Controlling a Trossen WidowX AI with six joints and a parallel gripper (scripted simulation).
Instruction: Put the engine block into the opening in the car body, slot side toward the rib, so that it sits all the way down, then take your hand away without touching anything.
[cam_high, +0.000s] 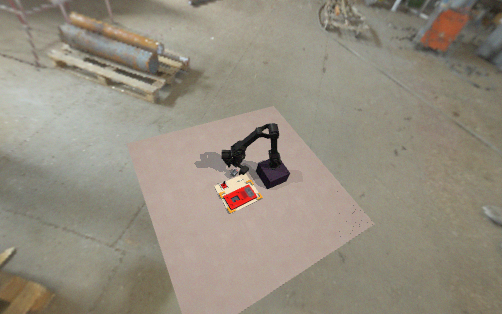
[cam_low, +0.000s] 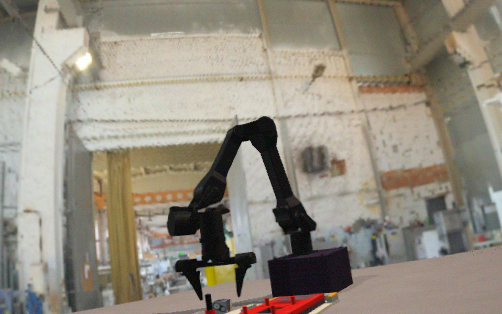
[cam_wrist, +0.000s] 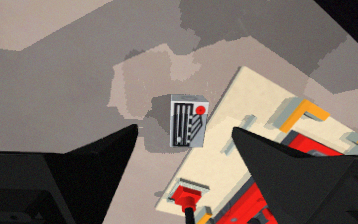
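The engine block is 2 cm below my gripper tip.
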